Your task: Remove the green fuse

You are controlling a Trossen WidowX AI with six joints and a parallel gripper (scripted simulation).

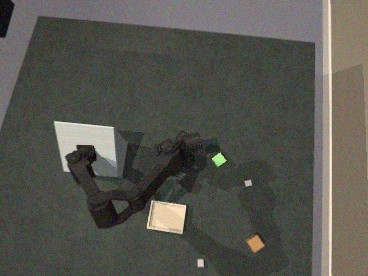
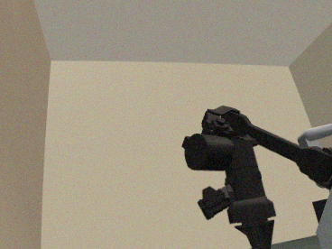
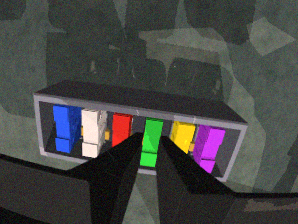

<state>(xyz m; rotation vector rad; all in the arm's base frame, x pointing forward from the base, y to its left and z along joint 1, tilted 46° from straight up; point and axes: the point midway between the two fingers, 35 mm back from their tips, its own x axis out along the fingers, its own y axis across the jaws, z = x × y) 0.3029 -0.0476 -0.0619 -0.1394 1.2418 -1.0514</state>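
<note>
Now: the red fuse 1 cm ahead of my gripper tip, 1 cm to the left of it and 1 cm below it. Round my gripper tip: green square 17 cm ahead, 1 cm to the left, 2 cm below; then green fuse 1 cm below; then yellow fuse 1 cm behind, 1 cm to the right, 1 cm below.
</note>
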